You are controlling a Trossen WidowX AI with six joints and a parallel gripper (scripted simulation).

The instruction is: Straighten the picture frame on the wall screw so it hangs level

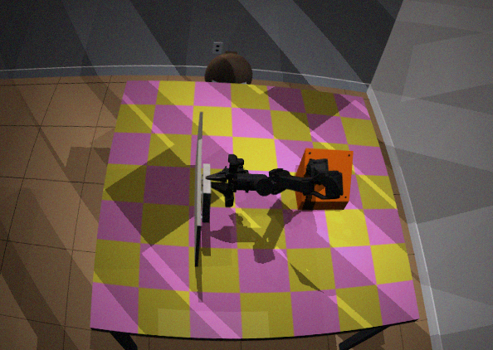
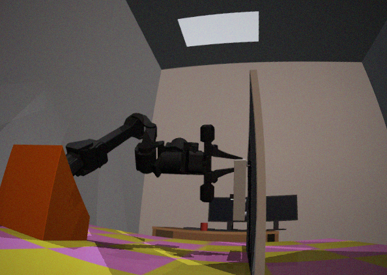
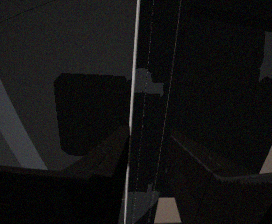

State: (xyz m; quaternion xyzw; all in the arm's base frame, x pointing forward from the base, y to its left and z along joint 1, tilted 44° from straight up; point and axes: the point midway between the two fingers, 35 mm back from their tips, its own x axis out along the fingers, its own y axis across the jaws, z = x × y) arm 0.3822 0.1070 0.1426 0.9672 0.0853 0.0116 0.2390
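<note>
Now: gripper tip 20 mm to the right of the picture frame and 50 mm above it. Also, from my gripper tip: thin upright wall panel: 20 mm ahead, 10 mm to the right, 70 mm below.
</note>
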